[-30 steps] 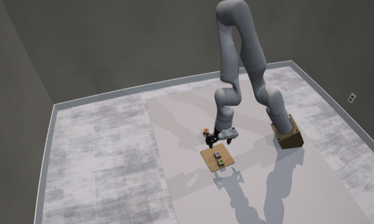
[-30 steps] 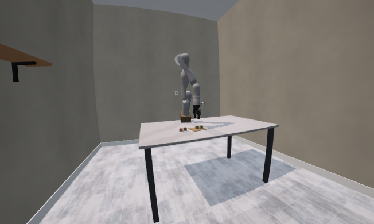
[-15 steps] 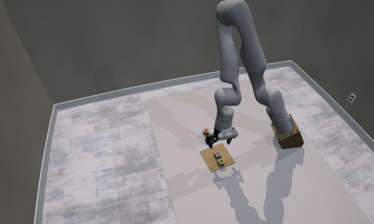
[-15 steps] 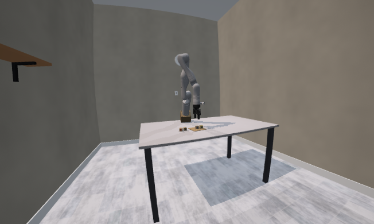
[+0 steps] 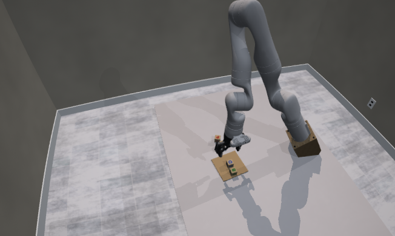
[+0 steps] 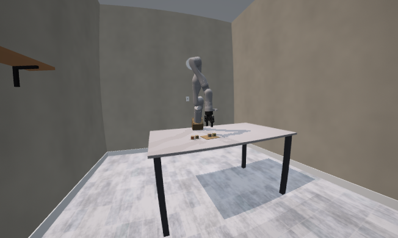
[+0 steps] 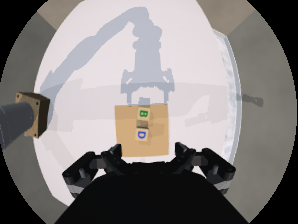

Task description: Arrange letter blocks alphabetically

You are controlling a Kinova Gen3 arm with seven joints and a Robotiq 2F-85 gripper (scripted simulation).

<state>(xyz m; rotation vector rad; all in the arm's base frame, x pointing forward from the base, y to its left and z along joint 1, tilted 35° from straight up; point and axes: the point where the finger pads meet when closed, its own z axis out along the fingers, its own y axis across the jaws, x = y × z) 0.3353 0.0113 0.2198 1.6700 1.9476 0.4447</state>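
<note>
The block is 2 cm behind my hand, 12 cm to the right of it and 10 cm below it. Also, from my hand: tan mat (1 cm behind, 1 cm to the left, 11 cm below).
</note>
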